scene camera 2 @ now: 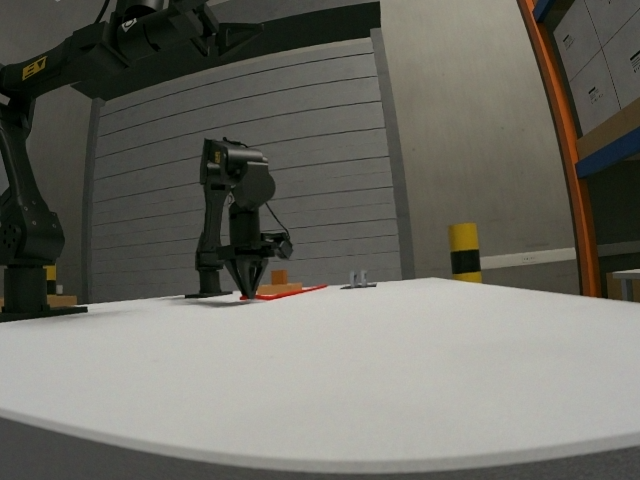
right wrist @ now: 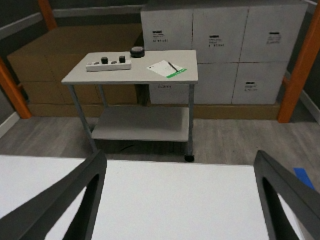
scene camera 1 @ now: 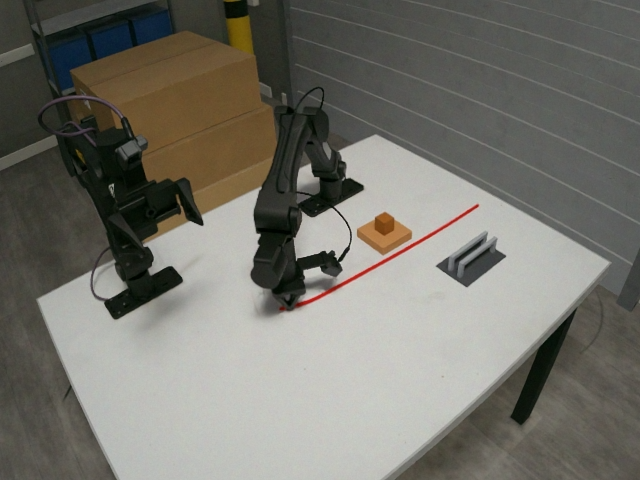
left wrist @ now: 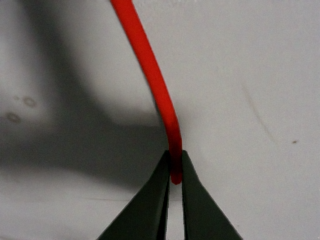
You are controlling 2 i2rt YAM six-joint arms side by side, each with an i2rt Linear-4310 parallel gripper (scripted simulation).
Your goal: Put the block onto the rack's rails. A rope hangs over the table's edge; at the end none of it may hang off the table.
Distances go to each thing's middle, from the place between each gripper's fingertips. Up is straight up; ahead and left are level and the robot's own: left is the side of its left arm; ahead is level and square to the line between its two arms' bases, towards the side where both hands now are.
My left gripper (scene camera 2: 249, 299) is now 50 mm past the orange block (scene camera 1: 384, 234), 330 mm to the right of it and 10 mm below it. Also, from my left hand: rack (scene camera 1: 466, 271) (160 mm ahead, 430 mm to the left, 10 mm above).
My right hand (scene camera 1: 174, 237) is 56 cm to the right of the orange block, 38 cm above it and 15 cm past it. From my right hand the other things lie so: rack: 66 cm to the left, 38 cm below, 6 cm ahead.
